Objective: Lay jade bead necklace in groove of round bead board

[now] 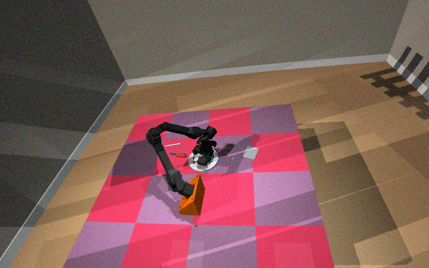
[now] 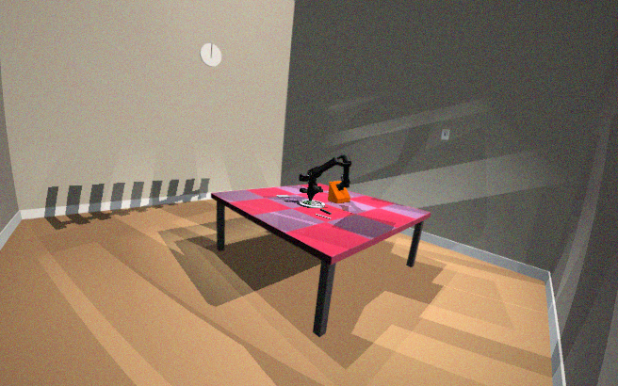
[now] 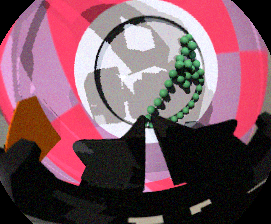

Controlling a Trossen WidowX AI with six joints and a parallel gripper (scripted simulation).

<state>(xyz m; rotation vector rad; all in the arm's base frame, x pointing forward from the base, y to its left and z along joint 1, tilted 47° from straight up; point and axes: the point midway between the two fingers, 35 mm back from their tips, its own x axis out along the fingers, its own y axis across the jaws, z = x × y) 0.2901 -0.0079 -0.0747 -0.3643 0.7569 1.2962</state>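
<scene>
Right now my gripper tip is 3 cm short of the round white bead board, 4 cm to the right of it and 1 cm above it. From my gripper tip the other things lie so: red-handled tool: 8 cm ahead, 22 cm to the left, 1 cm below; flat grey pad: 6 cm ahead, 27 cm to the right, 1 cm below; thin white rod: 18 cm ahead, 29 cm to the left, 1 cm below.
</scene>
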